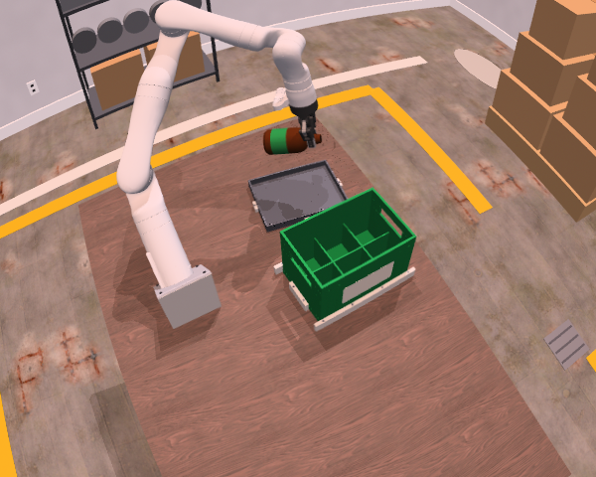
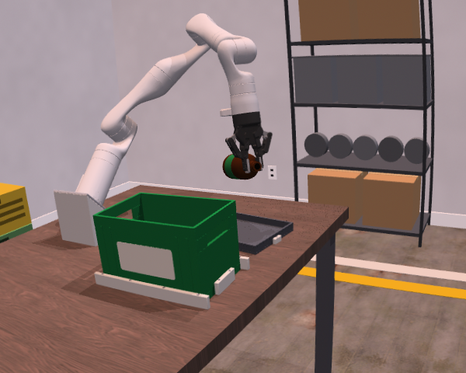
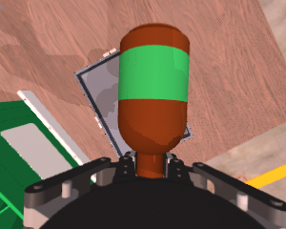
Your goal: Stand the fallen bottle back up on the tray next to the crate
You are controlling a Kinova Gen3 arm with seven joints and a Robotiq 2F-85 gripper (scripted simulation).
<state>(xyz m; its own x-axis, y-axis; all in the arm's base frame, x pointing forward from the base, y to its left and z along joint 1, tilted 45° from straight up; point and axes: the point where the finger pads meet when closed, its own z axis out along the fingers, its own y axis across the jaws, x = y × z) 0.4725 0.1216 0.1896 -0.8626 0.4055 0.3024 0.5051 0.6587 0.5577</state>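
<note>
Now: hand 4 cm past the bottle, 3 cm to the right of it and 1 cm above it. From my hand the other things lie so: green crate 32 cm to the right, 12 cm below, 4 cm behind; dark grey tray 19 cm below, 5 cm behind, 2 cm to the right.
</note>
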